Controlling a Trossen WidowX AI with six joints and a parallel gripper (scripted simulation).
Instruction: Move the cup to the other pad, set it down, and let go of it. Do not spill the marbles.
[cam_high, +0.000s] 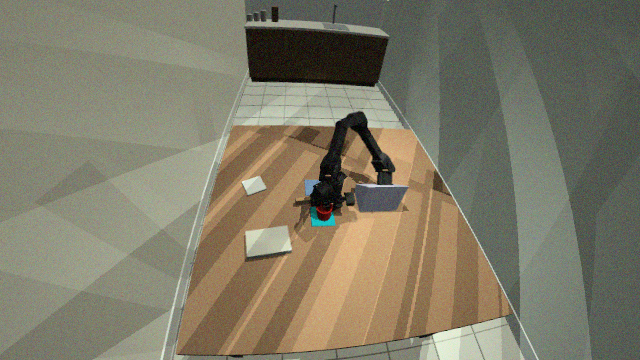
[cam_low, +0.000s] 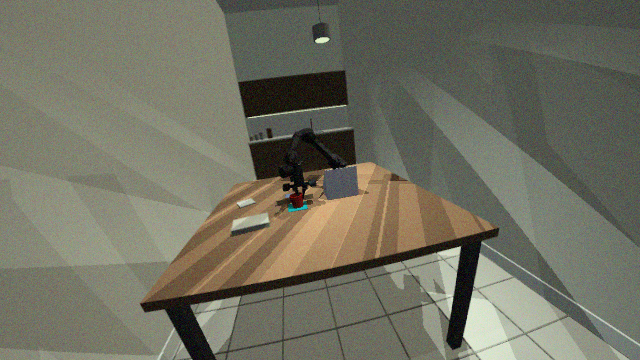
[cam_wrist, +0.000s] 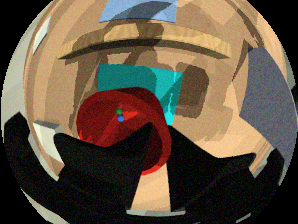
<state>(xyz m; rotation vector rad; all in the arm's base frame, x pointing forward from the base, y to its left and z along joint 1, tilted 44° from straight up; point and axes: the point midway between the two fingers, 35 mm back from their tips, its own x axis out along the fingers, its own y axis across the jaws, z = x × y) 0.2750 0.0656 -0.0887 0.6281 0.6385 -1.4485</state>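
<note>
The red cup lies 30 mm ahead of my gripper tip. From my gripper tip the other things lie so: bright cyan pad 50 mm below, 30 mm ahead; then wooden bar 90 mm to the right, 40 mm below, 40 mm ahead; then blue marble 40 mm ahead, 30 mm below, 10 mm to the left.
</note>
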